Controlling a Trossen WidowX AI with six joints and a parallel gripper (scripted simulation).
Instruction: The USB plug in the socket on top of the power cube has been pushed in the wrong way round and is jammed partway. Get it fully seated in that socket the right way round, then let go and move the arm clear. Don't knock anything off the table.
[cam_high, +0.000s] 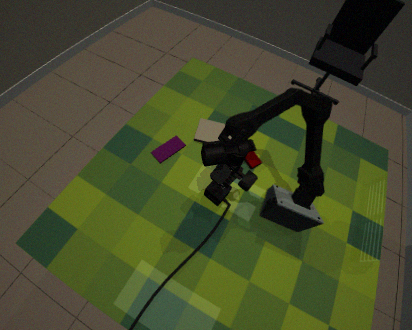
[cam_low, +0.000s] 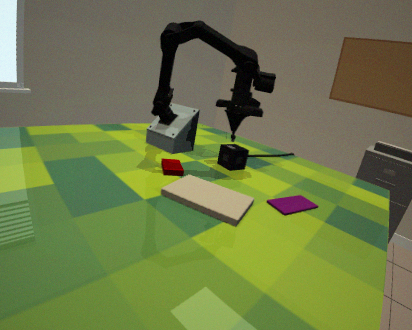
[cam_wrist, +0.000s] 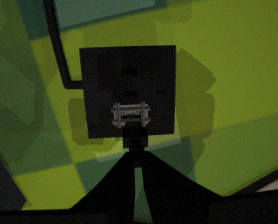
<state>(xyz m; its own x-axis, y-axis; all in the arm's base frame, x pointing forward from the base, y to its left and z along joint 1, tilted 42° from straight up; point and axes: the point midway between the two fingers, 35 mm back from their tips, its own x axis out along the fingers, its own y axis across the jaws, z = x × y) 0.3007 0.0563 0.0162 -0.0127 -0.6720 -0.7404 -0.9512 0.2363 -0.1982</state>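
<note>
Now: gripper tip 1 cm above the USB plug. Round my gripper tip: purple card (29 cm ahead, 9 cm to the right, 13 cm below); then beige slab (11 cm ahead, 26 cm to the right, 13 cm below); then red block (8 cm behind, 21 cm to the right, 13 cm below).
</note>
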